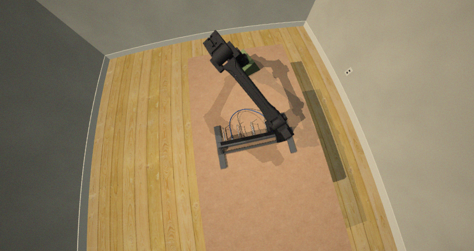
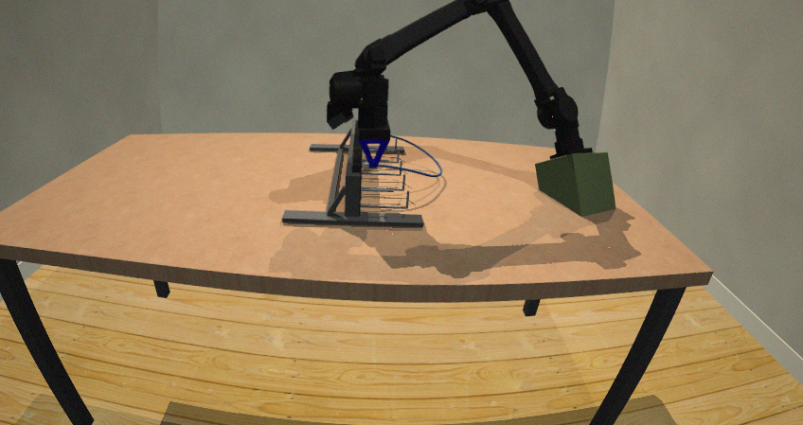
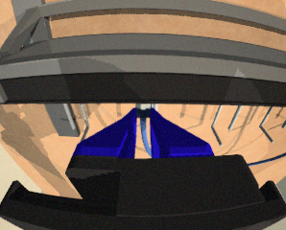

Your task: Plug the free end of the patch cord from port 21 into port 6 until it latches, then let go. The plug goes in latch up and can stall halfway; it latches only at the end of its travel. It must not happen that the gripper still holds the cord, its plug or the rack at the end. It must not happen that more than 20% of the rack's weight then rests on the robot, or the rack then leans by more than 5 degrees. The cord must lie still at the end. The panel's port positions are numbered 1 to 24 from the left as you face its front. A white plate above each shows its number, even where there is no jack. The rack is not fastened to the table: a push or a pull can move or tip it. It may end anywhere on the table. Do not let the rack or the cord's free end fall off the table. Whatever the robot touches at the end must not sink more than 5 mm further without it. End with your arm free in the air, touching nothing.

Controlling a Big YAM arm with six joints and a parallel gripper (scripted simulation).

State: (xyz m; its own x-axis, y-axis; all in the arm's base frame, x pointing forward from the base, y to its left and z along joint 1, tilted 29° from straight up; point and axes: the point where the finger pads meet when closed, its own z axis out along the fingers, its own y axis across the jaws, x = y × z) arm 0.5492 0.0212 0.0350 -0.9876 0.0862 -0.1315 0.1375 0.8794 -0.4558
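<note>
My hand is 2 cm short of the plug.
</note>
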